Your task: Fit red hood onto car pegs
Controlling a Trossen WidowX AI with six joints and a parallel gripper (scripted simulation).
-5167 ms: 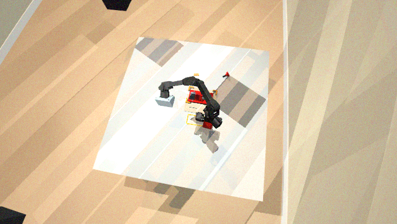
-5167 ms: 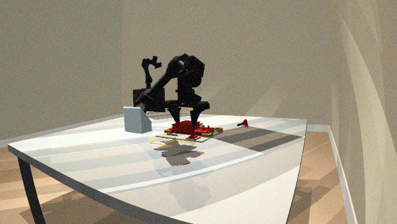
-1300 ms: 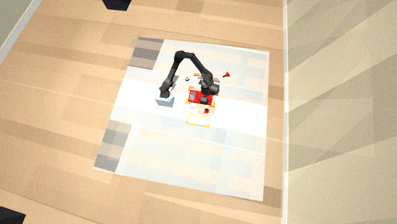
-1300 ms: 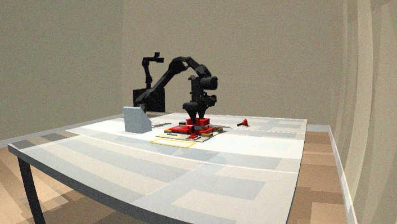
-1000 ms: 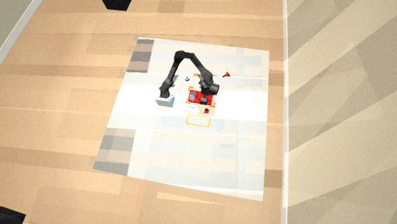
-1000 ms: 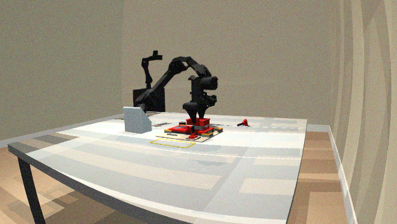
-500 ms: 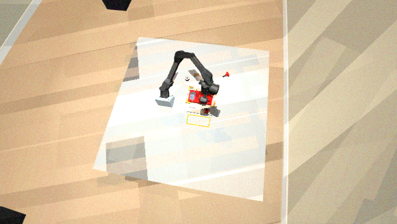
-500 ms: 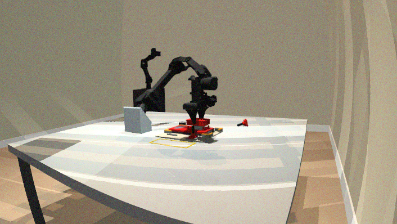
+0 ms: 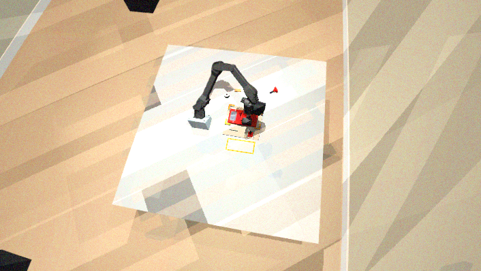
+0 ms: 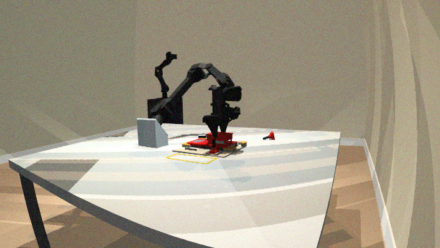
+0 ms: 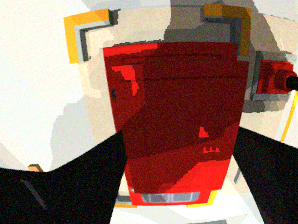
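The jig lies 40 mm below my gripper tip, 30 mm behind it and 10 mm to the right of it. Also, from my gripper tip: red hood: 10 mm above.
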